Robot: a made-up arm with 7 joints. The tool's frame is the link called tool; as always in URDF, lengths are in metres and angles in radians.
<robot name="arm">
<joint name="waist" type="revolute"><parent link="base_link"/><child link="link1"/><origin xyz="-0.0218 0.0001 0.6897"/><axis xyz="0 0 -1"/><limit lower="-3.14" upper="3.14"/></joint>
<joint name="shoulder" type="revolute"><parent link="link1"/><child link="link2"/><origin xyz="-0.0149 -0.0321 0.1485"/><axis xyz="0 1 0"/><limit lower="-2.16" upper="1.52"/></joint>
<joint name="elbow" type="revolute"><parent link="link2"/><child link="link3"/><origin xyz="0.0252 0.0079 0.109"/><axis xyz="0 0 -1"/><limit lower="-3.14" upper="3.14"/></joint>
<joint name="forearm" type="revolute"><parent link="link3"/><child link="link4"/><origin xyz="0.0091 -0.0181 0.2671"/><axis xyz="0 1 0"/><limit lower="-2.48" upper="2.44"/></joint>
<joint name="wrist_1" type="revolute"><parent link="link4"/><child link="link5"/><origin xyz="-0.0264 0.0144 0.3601"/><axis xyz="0 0 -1"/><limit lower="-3.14" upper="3.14"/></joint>
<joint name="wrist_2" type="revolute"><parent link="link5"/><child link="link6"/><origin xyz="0.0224 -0.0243 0.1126"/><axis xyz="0 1 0"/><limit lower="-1.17" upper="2.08"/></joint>
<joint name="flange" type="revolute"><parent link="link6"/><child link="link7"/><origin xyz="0.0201 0.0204 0.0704"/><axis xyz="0 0 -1"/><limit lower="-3.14" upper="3.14"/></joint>
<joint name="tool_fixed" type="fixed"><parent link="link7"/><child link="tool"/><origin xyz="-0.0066 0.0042 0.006" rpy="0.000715 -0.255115 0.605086"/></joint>
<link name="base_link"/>
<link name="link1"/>
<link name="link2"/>
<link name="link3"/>
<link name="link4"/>
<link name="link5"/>
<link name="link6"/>
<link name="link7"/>
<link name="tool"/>
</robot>
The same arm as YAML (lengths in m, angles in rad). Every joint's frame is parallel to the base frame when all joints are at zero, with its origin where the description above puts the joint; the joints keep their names.
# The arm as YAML. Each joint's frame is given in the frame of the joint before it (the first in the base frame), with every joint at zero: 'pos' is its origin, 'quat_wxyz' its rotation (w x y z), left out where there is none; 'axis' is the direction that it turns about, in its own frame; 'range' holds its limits. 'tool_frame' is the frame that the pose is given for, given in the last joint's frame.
length_unit: m
angle_unit: rad
joints:
  - joint: waist
    pos: [-0.0218, 0.0001, 0.6897]
    axis: "-z"
    range: [-3.14, 3.14]
  - joint: shoulder
    pos: [-0.0149, -0.0321, 0.1485]
    axis: "+y"
    range: [-2.16, 1.52]
  - joint: elbow
    pos: [0.0252, 0.0079, 0.109]
    axis: "-z"
    range: [-3.14, 3.14]
  - joint: forearm
    pos: [0.0091, -0.0181, 0.2671]
    axis: "+y"
    range: [-2.48, 2.44]
  - joint: wrist_1
    pos: [-0.0264, 0.0144, 0.3601]
    axis: "-z"
    range: [-3.14, 3.14]
  - joint: wrist_2
    pos: [0.0224, -0.0243, 0.1126]
    axis: "+y"
    range: [-1.17, 2.08]
  - joint: flange
    pos: [0.0201, 0.0204, 0.0704]
    axis: "-z"
    range: [-3.14, 3.14]
tool_frame:
  pos: [-0.0066, 0.0042, 0.006]
  quat_wxyz: [0.946813, 0.038241, -0.121328, 0.295571]

